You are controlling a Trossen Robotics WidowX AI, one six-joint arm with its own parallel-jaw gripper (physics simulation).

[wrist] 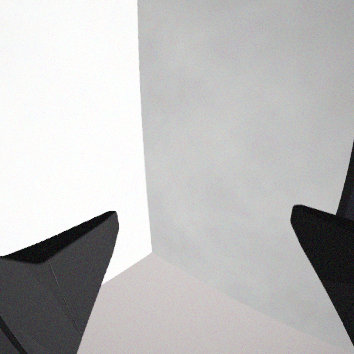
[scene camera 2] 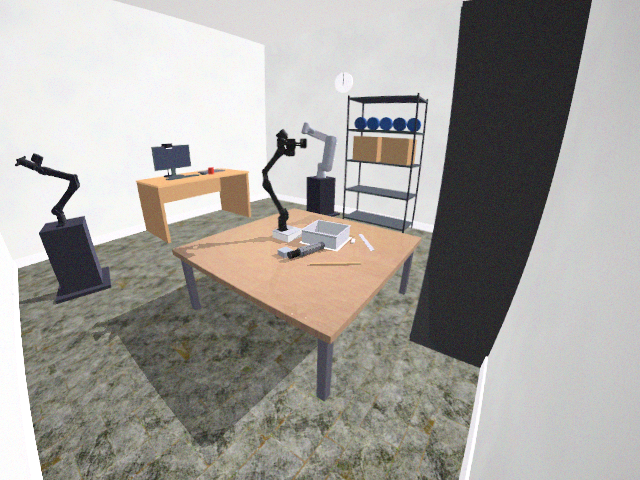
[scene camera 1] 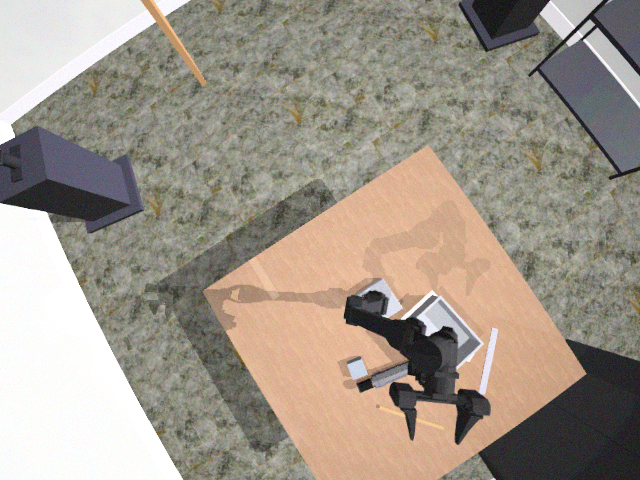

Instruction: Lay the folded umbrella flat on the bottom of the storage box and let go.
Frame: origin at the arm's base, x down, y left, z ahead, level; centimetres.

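Where they show: gripper, between the fingertips: (wrist: 206, 217) (scene camera 2: 294, 142) (scene camera 1: 434, 441); arm's base, origin of its link: (scene camera 2: 282, 229) (scene camera 1: 371, 299).
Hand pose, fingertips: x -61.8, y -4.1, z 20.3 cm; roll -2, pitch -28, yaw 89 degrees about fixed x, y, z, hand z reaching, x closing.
Note:
Things, the pixels of their top centre, and the offset from my fingertips. Level surfaces: height alone.
- folded umbrella, centre of its top: (scene camera 1: 388, 379) (scene camera 2: 306, 245) dx +61.5, dy -1.4, dz +13.9 cm
- table, height of its surface: dx +67.4 cm
- storage box, centre of its top: (scene camera 1: 440, 340) (scene camera 2: 326, 227) dx +57.7, dy +24.1, dz +5.2 cm
- small pale block, centre of its top: (scene camera 1: 357, 369) (scene camera 2: 285, 249) dx +63.8, dy -12.6, dz +6.2 cm
- thin wooden stick, centre of its top: (scene camera 1: 411, 418) (scene camera 2: 335, 262) dx +66.2, dy +1.9, dz +35.8 cm
- white strip, centre of its top: (scene camera 1: 488, 361) (scene camera 2: 365, 241) dx +67.2, dy +43.8, dz +25.9 cm
The folded umbrella (scene camera 1: 390, 374) (scene camera 2: 310, 250), a grey roll with a black handle end, lies on the table (scene camera 1: 320, 248) (scene camera 2: 289, 289) beside the storage box. The storage box (scene camera 1: 459, 321) (scene camera 2: 316, 239) is grey and open-topped; part of it is hidden behind the arm in the first scene view. My gripper (scene camera 1: 435, 440) (scene camera 2: 303, 143) (wrist: 206, 217) is open and empty, raised high above the table. In the wrist view, walls and ceiling show between the fingers, and neither umbrella nor box shows there.
A small pale block (scene camera 1: 357, 367) (scene camera 2: 283, 252) sits by the umbrella's handle end. A thin wooden stick (scene camera 1: 390, 410) (scene camera 2: 334, 264) lies on the umbrella's far side from the box. A white strip (scene camera 1: 488, 360) (scene camera 2: 366, 242) lies beside the box. The arm's pale base (scene camera 2: 285, 235) stands next to the box.

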